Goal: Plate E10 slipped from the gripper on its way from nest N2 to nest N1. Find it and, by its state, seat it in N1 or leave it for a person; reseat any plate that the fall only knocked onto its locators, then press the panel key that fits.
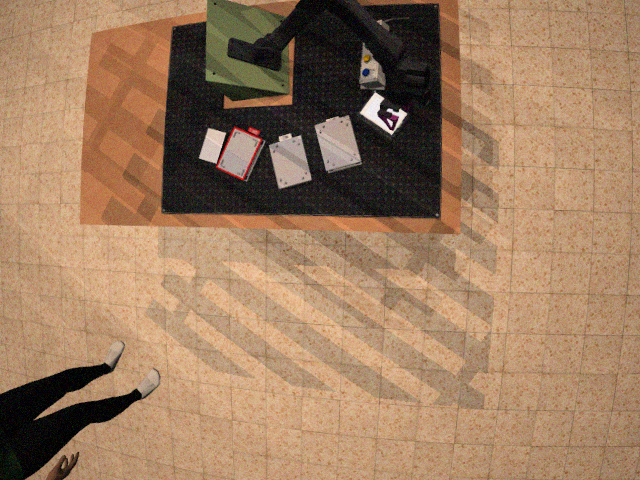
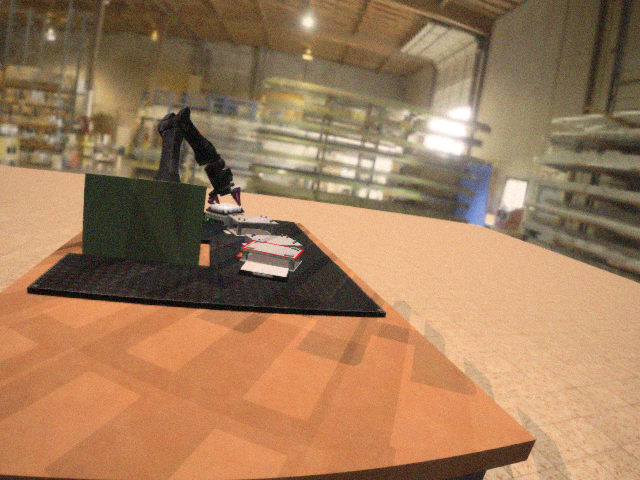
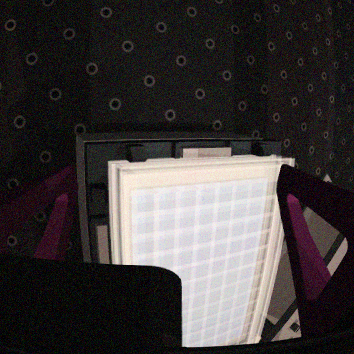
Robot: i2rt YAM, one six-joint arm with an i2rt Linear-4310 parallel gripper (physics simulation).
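Seen in the pictures: gripper, between the fingertips: [image 1: 398, 121] [image 2: 230, 208] [image 3: 176, 175]; arm's base, origin of its link: [image 1: 254, 55] [image 2: 158, 217].
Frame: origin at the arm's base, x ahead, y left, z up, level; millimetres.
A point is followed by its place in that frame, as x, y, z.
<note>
My gripper [image 1: 390, 116] @[238, 500, -33] [image 2: 224, 197] [image 3: 176, 175] @[238, 500, -33] is open and hangs low over a white gridded well plate [image 1: 376, 110] @[209, 426, -13] [image 2: 224, 209] @[206, 379, -18] [image 3: 197, 246] @[224, 478, -13]. Its magenta fingers stand on either side of the plate and nothing is gripped. The plate lies slightly askew on a dark nest [image 3: 82, 175] @[206, 525, -37], with its right edge past the nest's rim. Another white plate [image 1: 212, 145] @[307, -177, -71] [image 2: 261, 269] @[296, -186, -70] lies flat on the black mat [image 1: 310, 196] @[492, 202, -84] beside a red-outlined nest [image 1: 239, 153] @[345, -54, -45] [image 2: 270, 251] @[330, -91, -45]. Two grey nests [image 1: 289, 161] @[373, 128, -61] [image 1: 338, 143] @[317, 302, -28] stand between them. I cannot read any labels.
A key panel [image 1: 370, 67] @[58, 404, -16] with yellow and blue keys stands just behind the gripper. A green box [image 1: 243, 46] @[-17, -28, 40] [image 2: 142, 219] @[-27, -129, 17] stands at the back left of the mat. A person's legs [image 1: 77, 382] show on the floor, far from the table.
</note>
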